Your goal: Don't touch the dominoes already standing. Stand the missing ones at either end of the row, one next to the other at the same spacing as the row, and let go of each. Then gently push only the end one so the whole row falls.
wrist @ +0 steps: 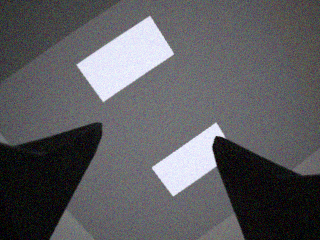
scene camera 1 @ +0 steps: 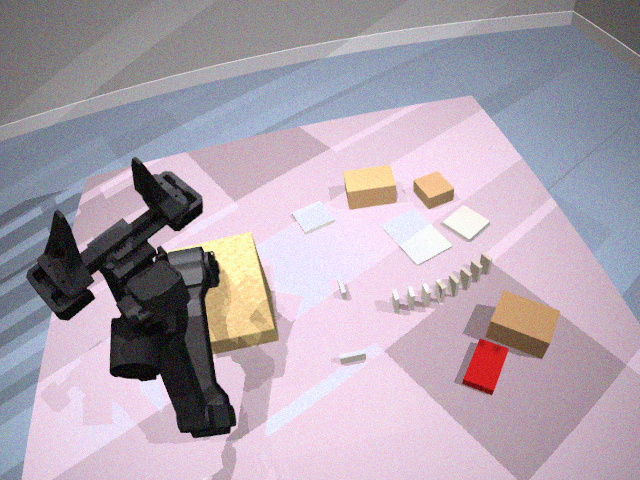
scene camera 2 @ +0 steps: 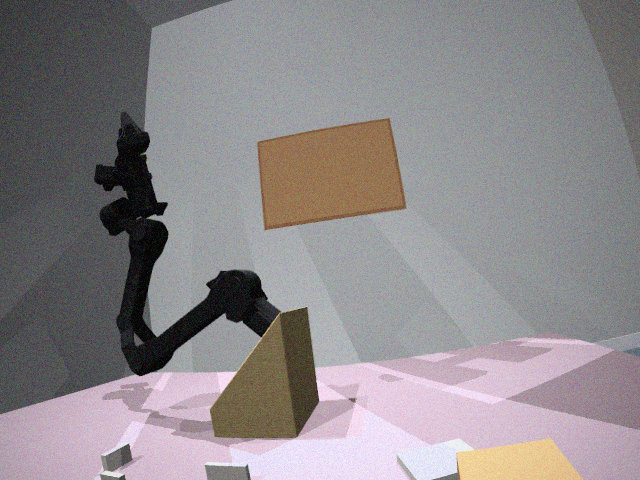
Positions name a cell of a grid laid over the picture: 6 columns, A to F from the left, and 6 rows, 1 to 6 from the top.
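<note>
My gripper (scene camera 1: A3) is open and holds nothing. I can see the gripper (wrist: C4) in the wrist view as well, and scene camera 2 shows me the gripper (scene camera 2: B2) too. There is a red block (scene camera 1: E5), and I see a tan box (scene camera 1: E5) and a tan box (scene camera 1: D3). The red block is out of frame in the wrist view, and in scene camera 2 the block is out of frame too.
</note>
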